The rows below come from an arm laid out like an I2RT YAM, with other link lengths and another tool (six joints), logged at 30 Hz.
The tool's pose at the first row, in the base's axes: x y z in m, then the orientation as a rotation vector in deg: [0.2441, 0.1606, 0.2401, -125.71, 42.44, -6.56]
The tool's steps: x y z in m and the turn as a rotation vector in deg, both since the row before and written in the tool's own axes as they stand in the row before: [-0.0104, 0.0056, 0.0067, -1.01, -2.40, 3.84]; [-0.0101, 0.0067, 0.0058, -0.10, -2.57, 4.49]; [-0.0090, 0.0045, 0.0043, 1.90, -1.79, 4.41]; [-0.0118, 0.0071, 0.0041, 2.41, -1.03, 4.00]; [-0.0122, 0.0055, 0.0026, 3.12, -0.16, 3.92]
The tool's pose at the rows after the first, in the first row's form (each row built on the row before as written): [0.2350, 0.1679, 0.2332, -124.85, 45.47, -1.61]; [0.2249, 0.1742, 0.2269, -122.67, 48.87, 3.49]; [0.2163, 0.1802, 0.2238, -118.65, 52.25, 6.79]; [0.2041, 0.1872, 0.2210, -114.41, 55.47, 8.80]; [0.1926, 0.1945, 0.2212, -109.69, 58.95, 9.51]
